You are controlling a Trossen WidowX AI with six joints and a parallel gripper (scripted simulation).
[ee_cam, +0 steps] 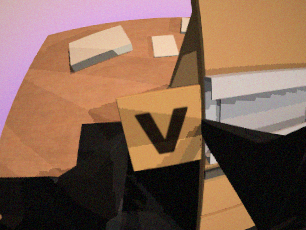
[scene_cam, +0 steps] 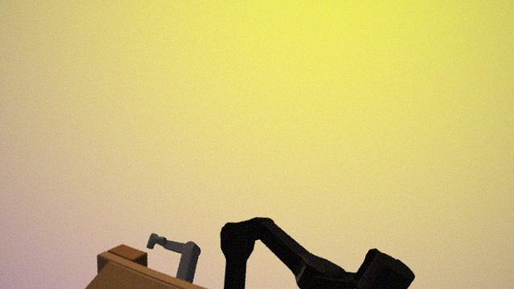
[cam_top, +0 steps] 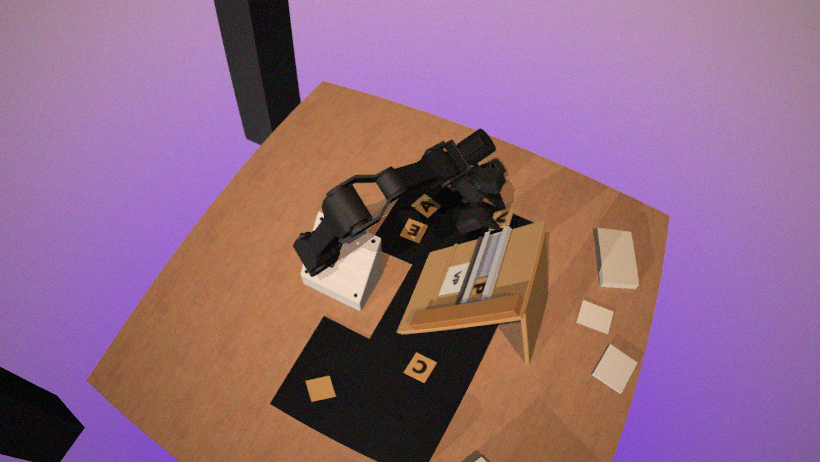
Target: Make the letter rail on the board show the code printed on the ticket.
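My gripper tip is 30 mm short of the p tile and 190 mm to the left of it. Round my gripper tip: v tile (right at my gripper tip); white ticket (30 mm behind, 150 mm to the right, 70 mm below); e tile (210 mm behind, 20 mm to the right, 170 mm below).
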